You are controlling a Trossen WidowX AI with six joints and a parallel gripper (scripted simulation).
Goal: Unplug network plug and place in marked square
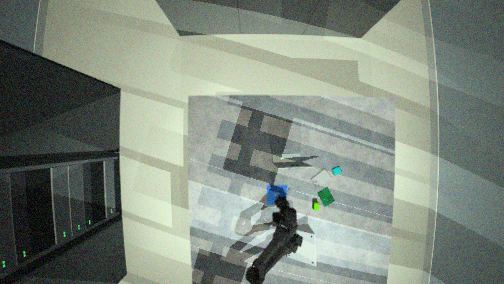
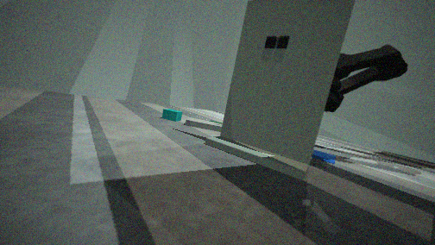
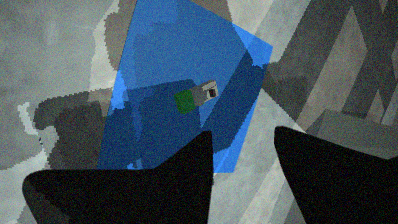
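My gripper tip is now 50 mm above the network plug and 10 mm to the right of it. The rest, counted from my gripper tip: upright panel (220 mm ahead, 70 mm above, 30 mm to the right); then small lime block (230 mm to the right, 40 mm below, 40 mm behind); then blue square (60 mm below, 10 mm to the left, 10 mm ahead).
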